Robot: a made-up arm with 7 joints.
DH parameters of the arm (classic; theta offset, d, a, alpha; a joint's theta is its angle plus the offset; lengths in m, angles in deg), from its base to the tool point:
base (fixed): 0 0.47 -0.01 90
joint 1: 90 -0.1 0.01 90
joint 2: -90 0 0.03 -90
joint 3: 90 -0.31 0.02 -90
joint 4: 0 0.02 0.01 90
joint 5: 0 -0.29 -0.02 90
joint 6: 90 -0.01 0.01 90
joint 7: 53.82 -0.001 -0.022 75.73
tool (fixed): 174.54 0.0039 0 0
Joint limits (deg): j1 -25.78..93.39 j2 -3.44..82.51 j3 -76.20..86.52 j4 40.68..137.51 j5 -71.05..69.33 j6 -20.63..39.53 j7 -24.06..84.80
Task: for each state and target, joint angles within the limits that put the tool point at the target. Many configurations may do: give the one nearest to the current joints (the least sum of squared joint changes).
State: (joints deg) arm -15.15 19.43 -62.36 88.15 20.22 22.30 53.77
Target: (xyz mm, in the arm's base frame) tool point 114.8 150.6 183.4
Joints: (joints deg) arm -3.18 45.48 -46.67 99.33 23.67 22.76 56.47
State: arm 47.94 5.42 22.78 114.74 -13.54 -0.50 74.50
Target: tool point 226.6 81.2 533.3
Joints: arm 51.50 -3.44 2.93 124.71 -13.76 1.06 73.24
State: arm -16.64 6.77 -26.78 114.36 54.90 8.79 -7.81
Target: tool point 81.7 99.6 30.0
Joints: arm -20.76 12.39 -21.02 71.72 55.43 8.95 -12.23
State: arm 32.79 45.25 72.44 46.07 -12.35 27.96 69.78
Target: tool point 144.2 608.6 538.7
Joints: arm 54.76 63.08 55.90 43.41 -16.17 33.60 62.89
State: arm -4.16 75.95 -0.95 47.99 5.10 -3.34 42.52
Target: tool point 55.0 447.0 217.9
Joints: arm -25.78 81.31 -36.26 73.70 5.39 -1.87 47.82
